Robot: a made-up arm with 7 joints. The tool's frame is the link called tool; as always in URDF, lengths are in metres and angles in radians. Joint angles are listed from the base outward. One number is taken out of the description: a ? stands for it. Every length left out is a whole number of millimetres.
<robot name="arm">
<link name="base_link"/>
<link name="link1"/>
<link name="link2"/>
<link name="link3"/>
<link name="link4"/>
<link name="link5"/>
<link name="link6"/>
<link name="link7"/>
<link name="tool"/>
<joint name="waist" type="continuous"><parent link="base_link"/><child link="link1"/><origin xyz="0 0.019 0.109" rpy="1.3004 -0.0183 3.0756"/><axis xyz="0 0 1"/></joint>
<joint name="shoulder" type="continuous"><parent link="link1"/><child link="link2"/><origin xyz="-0.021 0.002 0" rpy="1.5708 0 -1.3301"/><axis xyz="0 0 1"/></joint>
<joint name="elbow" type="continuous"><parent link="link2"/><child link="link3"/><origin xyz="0.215 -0.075 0" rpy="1.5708 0 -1.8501"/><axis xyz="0 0 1"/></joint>
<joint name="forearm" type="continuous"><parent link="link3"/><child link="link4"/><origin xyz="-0.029 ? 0" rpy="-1.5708 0 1.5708"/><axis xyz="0 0 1"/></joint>
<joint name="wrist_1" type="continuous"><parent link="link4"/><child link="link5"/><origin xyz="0.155 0.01 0" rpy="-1.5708 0 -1.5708"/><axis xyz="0 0 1"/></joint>
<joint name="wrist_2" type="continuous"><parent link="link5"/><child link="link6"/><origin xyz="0.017 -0.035 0" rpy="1.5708 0 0"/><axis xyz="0 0 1"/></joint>
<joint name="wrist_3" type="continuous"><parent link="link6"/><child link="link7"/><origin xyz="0.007 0.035 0" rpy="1.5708 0 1.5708"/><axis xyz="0 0 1"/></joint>
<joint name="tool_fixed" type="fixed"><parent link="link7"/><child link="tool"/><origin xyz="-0.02 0.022 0" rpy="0.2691 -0.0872 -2.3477"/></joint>
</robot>
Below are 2 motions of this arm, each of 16 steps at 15 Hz.
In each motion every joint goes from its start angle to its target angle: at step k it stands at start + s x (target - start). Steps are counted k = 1, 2, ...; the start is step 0. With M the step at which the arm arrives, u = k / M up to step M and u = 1 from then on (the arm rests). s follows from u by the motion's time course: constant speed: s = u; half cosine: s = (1 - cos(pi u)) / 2; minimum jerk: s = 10 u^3 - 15 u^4 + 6 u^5.
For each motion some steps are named. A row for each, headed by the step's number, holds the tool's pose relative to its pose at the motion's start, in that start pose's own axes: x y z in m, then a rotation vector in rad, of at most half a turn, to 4 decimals.
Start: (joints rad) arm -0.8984 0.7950 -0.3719 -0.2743 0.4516 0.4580 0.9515
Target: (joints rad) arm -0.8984 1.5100 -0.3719 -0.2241 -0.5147 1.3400 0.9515
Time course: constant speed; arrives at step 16
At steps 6, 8, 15, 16:
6: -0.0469 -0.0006 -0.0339 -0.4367 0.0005 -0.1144
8: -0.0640 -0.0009 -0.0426 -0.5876 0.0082 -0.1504
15: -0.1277 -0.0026 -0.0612 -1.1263 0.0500 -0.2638
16: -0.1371 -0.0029 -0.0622 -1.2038 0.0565 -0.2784

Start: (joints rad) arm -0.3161 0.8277 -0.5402 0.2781 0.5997 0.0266 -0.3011
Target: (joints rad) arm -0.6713 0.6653 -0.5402 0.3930 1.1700 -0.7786 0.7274
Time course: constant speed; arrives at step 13
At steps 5, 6, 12, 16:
5: -0.0089 -0.0043 0.0340 0.0841 0.5101 0.3439
6: -0.0107 -0.0048 0.0396 0.1146 0.6087 0.4014
12: -0.0254 -0.0071 0.0680 0.3923 1.1508 0.6472
16: -0.0286 -0.0076 0.0723 0.4536 1.2291 0.6697

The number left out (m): 0.028
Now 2 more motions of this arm.
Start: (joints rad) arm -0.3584 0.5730 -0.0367 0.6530 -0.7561 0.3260 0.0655
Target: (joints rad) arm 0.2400 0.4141 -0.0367 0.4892 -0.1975 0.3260 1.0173
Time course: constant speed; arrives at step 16
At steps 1, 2, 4, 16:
1: 0.0002 -0.0056 -0.0097 -0.0339 0.0249 0.0746
2: 0.0007 -0.0113 -0.0193 -0.0677 0.0517 0.1477
4: 0.0025 -0.0229 -0.0385 -0.1345 0.1113 0.2895
16: 0.0338 -0.1006 -0.1511 -0.4885 0.6245 0.9968

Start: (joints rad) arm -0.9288 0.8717 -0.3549 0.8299 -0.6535 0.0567 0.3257
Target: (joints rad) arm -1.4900 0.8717 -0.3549 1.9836 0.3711 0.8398 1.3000
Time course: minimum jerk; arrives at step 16
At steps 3, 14, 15, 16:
3: -0.0020 -0.0004 0.0040 -0.0613 0.0370 0.0830
14: -0.0143 -0.0288 0.0348 -1.3792 0.9818 1.2886
15: -0.0140 -0.0298 0.0347 -1.4003 1.0018 1.2940
16: -0.0139 -0.0300 0.0347 -1.4037 1.0051 1.2948

